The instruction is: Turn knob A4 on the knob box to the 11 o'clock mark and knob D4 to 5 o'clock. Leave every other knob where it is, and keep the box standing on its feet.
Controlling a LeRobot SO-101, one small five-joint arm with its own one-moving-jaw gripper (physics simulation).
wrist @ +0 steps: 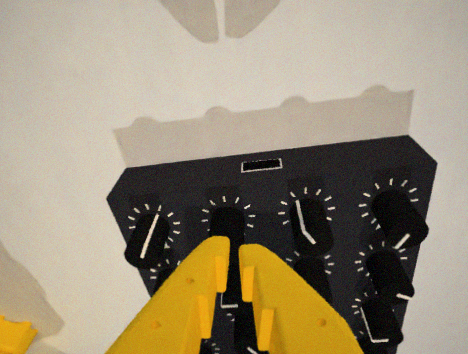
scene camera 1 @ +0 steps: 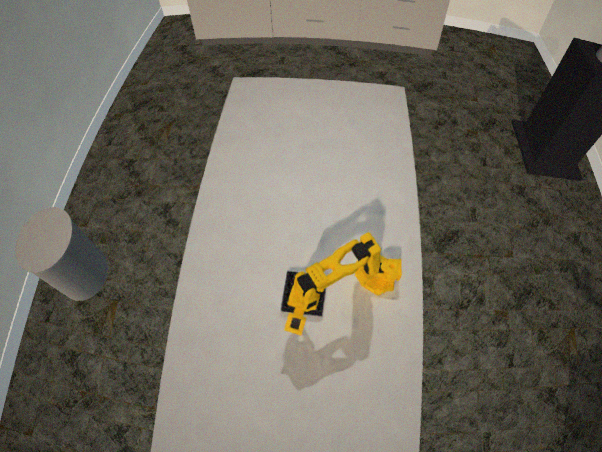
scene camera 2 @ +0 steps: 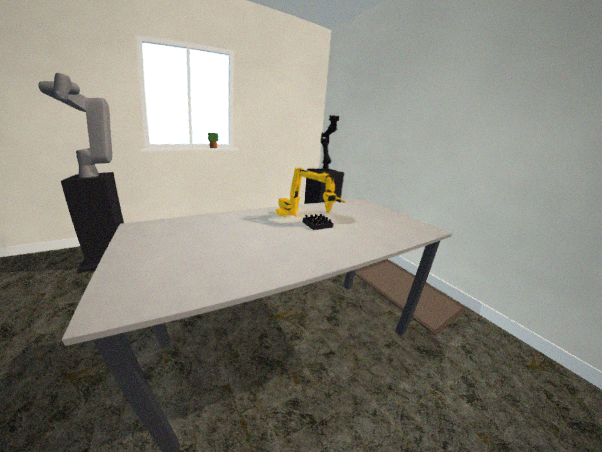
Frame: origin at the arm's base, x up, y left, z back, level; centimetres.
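Seen in the pictures: hand at its tool point: (wrist: 228, 257) (scene camera 2: 327, 211); arm's base at its link origin: (wrist: 23, 353) (scene camera 1: 371, 275) (scene camera 2: 288, 214).
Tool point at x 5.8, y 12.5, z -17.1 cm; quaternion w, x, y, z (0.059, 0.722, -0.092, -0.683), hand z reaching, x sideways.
Pixels of each thing's top centre, then the offset from my tool point to it. "*": a spot on its surface instead. Level surfaces: height alone.
- black knob box at its top centre: (wrist: 279, 326) (scene camera 1: 304, 290) (scene camera 2: 318, 217) dx -1.9, dy -5.7, dz -0.6 cm
- left knob at a spot on its surface: (wrist: 147, 240) * dx -2.1, dy -1.0, dz +2.9 cm
- second knob at its top centre: (wrist: 225, 250) dx -2.0, dy -1.7, dz +0.6 cm
- third knob at its top centre: (wrist: 314, 242) dx -2.0, dy -1.8, dz -2.1 cm
- right knob at its top centre: (wrist: 407, 234) dx -2.0, dy -2.0, dz -4.8 cm
- long pale table at its surface level: dx -5.8 cm
The black knob box (scene camera 1: 287, 300) (scene camera 2: 318, 223) (wrist: 345, 167) stands flat on the table, partly hidden by the arm in scene camera 1. In the wrist view its farthest row has a left knob (wrist: 147, 240) with a slanted white line, a second knob (wrist: 227, 218) partly behind the jaws, a third knob (wrist: 315, 225) with a bent white line, and a right knob (wrist: 399, 217) with a short line low on its side. No letters or numbers are readable, so A4 and D4 cannot be told. My gripper (scene camera 2: 328, 211) (wrist: 234, 245) is shut and empty, pointing down above the box.
The box and arm are on a long pale table (scene camera 1: 300, 150) (scene camera 2: 200, 270). My arm's base (scene camera 1: 380, 280) (scene camera 2: 286, 207) stands beside the box. More knobs (wrist: 390, 275) (wrist: 380, 322) stand in nearer rows. A grey arm (scene camera 2: 99, 130) and a black arm (scene camera 2: 326, 145) stand on pedestals away from the table.
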